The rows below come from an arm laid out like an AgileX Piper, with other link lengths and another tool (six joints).
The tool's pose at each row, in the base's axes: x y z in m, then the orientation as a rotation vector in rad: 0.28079 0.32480 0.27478 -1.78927 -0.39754 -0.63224; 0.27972 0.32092 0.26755 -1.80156 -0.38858 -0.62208; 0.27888 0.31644 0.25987 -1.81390 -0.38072 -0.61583; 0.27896 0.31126 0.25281 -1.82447 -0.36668 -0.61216; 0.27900 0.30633 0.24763 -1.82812 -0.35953 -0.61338; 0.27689 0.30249 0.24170 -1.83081 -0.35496 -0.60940; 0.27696 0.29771 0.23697 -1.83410 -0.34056 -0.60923; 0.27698 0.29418 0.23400 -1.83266 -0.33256 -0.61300; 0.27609 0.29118 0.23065 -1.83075 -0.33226 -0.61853; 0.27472 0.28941 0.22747 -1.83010 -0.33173 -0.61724
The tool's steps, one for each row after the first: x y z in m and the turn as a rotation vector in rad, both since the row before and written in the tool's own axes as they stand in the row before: -0.00501 0.00614 -0.00237 -0.00950 -0.00574 0.01138; -0.00501 0.00688 -0.00270 -0.01061 -0.00389 0.00850; -0.00382 0.00719 -0.00321 -0.01055 0.00131 0.01135; -0.00270 0.00570 -0.00337 -0.00466 0.00313 0.00418; -0.00491 0.00482 -0.00265 -0.00198 -0.00109 0.00515; -0.00237 0.00536 -0.00331 -0.00491 0.00591 0.00988; -0.00143 0.00356 -0.00257 -0.00077 0.00671 0.00357; -0.00240 0.00322 -0.00221 0.00022 0.00421 -0.00262; -0.00279 0.00242 -0.00123 0.00089 -0.00035 0.00106
